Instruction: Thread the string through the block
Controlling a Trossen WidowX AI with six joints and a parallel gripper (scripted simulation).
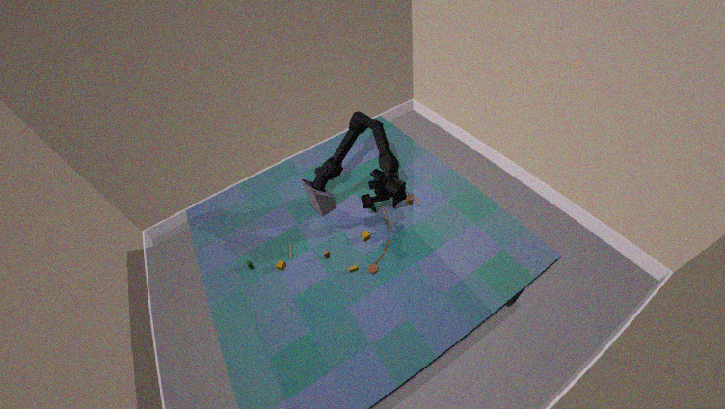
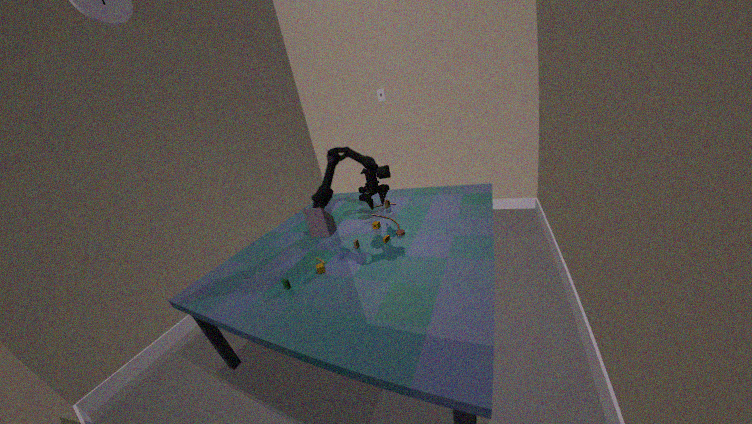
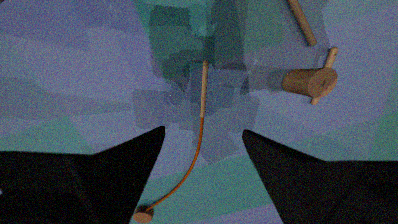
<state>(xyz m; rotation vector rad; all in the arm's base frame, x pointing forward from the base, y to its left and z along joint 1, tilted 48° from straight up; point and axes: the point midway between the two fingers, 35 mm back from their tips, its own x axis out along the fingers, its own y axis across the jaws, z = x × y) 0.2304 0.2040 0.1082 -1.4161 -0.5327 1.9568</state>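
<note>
The thin wooden stick lies 60 mm below my gripper tip, 20 mm behind it and 10 mm to the left of it. From my gripper tip the other things lie so: brown block 140 mm to the left, 40 mm below, 20 mm behind; round wooden button 200 mm ahead, 170 mm to the right, 50 mm below; yellow block 130 mm to the right, 50 mm ahead, 40 mm below.
</note>
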